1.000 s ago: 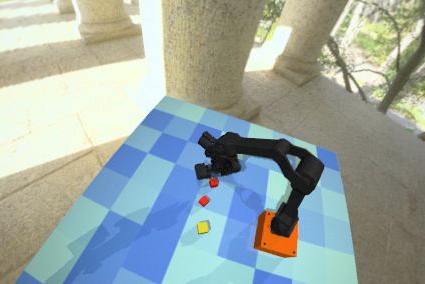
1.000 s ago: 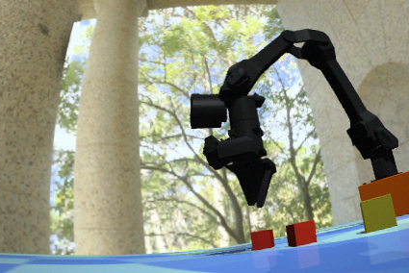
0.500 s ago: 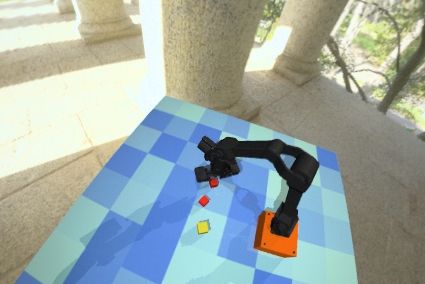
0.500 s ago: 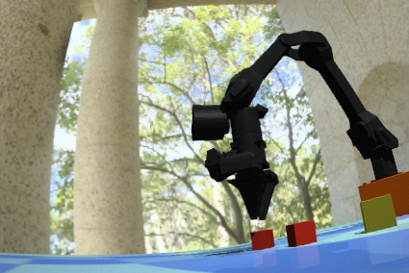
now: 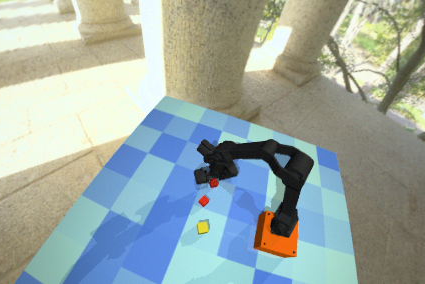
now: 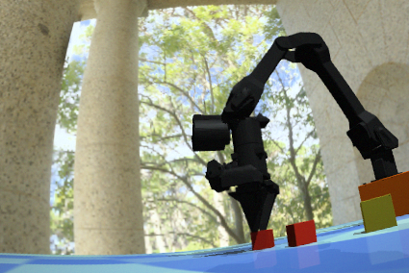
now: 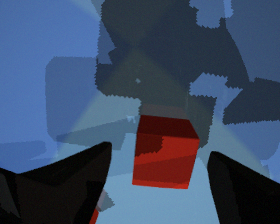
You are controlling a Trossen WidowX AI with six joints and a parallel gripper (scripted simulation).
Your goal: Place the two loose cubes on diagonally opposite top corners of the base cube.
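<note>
Right now the yellow base cube is 210 mm to the left of my gripper tip, 20 mm behind it and 10 mm below it.
</note>
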